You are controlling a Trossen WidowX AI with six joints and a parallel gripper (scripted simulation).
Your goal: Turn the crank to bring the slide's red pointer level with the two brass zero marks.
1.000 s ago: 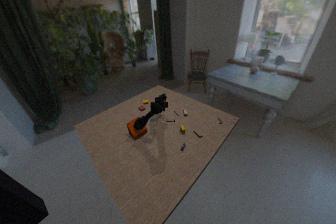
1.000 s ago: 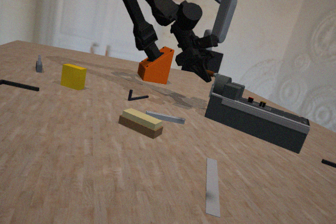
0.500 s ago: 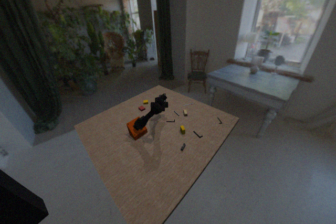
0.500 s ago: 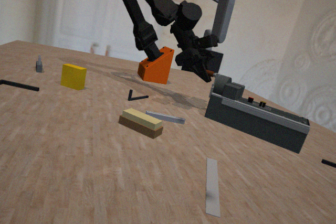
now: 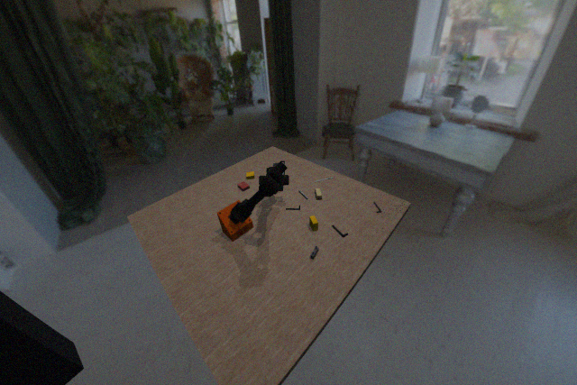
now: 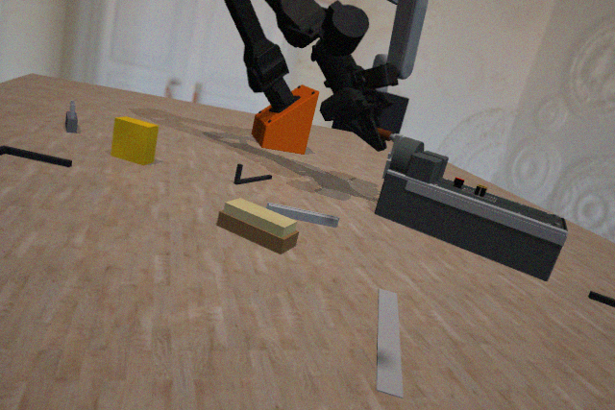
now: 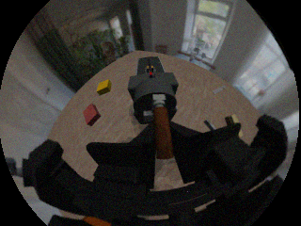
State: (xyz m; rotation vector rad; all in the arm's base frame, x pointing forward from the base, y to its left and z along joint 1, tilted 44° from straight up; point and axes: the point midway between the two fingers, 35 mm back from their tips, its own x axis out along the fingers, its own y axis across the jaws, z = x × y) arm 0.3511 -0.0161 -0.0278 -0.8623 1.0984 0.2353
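Right now my gripper tip is 11 cm short of the red pointer, 7 cm to the right of it and 1 cm above it. Also, from my gripper tip: brown crank handle 2 cm above, 1 cm to the right, 1 cm behind; then red block 25 cm to the left, 8 cm below, 7 cm behind; then grey bar 17 cm to the right, 9 cm below, 8 cm ahead.
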